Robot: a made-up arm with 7 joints. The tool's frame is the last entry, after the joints.
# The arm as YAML. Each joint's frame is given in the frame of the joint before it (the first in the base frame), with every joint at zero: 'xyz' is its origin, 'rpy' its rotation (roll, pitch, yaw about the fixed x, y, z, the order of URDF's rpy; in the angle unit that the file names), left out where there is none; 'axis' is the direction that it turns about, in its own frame. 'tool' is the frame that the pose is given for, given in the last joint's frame.
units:
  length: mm
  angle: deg
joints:
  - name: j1
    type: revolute
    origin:
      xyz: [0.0, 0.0, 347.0]
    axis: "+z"
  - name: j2
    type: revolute
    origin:
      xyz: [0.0, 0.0, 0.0]
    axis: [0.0, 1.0, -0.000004]
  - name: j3
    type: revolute
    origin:
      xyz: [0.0, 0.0, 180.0]
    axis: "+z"
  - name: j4
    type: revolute
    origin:
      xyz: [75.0, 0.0, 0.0]
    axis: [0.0, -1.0, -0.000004]
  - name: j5
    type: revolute
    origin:
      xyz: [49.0, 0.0, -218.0]
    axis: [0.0, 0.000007, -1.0]
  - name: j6
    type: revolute
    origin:
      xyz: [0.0, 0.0, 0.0]
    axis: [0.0, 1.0, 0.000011]
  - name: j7
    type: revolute
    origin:
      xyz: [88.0, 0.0, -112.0]
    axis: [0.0, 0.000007, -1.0]
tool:
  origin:
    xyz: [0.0, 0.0, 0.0]
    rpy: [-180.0, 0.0, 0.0]
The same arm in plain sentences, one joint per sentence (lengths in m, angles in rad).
The arm has seven revolute joints in a row. What follows holds with every joint at zero, and every direction is one of the base frame's. Joint 1 sits 0.3470 m along +z from the base frame's origin and turns about +z. Joint 2 sits at the same point as joint 1 and turns about +y. Joint 3 sits 0.1800 m along +z from joint 2 and turns about +z. Joint 4 sits 0.0750 m along +x from joint 3 and turns about -y. Joint 5 sits 0.0490 m along +x and 0.2180 m along -z from joint 4 and turns about -z. Joint 6 sits at the same point as joint 5 and turns about +y. Joint 7 sits 0.0880 m along +x and 0.1120 m along -z from joint 6 and turns about -z. The tool frame, which is the frame that the pose is given for, sits at the same point as joint 7; its axes are the base frame's turned by roll 3.1416, pitch 0.0000 and yaw 0.0000 rad (as in URDF: about the fixed x, then y, then z).
